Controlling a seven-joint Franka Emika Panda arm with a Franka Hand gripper.
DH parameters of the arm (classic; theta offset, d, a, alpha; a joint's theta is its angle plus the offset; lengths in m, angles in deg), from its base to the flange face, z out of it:
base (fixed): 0 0 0 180
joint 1: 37.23 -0.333 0 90
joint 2: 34.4 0 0 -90
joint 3: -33.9 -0.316 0.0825 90
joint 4: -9.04 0 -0.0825 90
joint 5: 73.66 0.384 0 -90
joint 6: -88.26 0 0.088 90
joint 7: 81.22 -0.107 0 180
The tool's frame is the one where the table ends.
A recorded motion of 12 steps. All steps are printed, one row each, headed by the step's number.
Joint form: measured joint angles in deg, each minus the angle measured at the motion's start. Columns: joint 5, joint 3, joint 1, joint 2, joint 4, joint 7, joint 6.
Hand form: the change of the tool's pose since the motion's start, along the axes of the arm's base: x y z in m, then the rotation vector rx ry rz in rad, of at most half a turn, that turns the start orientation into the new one. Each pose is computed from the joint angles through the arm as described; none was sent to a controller.
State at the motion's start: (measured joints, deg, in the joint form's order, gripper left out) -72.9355 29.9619 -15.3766 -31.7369 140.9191 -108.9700 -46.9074
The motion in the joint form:
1: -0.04 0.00 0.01 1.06 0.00 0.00 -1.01
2: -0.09 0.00 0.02 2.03 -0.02 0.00 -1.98
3: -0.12 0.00 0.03 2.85 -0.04 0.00 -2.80
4: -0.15 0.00 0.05 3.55 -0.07 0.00 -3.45
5: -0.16 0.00 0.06 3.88 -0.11 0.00 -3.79
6: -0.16 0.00 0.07 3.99 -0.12 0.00 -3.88
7: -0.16 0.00 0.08 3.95 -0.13 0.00 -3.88
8: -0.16 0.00 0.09 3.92 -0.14 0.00 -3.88
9: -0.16 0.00 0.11 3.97 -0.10 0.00 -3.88
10: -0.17 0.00 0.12 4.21 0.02 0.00 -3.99
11: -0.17 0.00 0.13 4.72 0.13 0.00 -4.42
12: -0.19 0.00 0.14 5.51 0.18 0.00 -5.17
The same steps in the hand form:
1: 0.0016 -0.0006 -0.0080 0.0008 0.0006 0.0001
2: 0.0031 -0.0013 -0.0151 0.0011 0.0001 0.0003
3: 0.0043 -0.0018 -0.0212 0.0015 -0.0004 0.0003
4: 0.0052 -0.0023 -0.0263 0.0020 -0.0002 0.0002
5: 0.0059 -0.0026 -0.0285 0.0019 -0.0012 0.0001
6: 0.0060 -0.0027 -0.0293 0.0021 -0.0010 -0.0001
7: 0.0060 -0.0028 -0.0289 0.0018 -0.0018 -0.0003
8: 0.0061 -0.0029 -0.0285 0.0015 -0.0025 -0.0005
9: 0.0058 -0.0030 -0.0293 0.0021 -0.0010 -0.0008
10: 0.0051 -0.0029 -0.0321 0.0035 0.0031 -0.0009
11: 0.0049 -0.0029 -0.0369 0.0051 0.0060 -0.0011
12: 0.0053 -0.0031 -0.0433 0.0062 0.0073 -0.0012

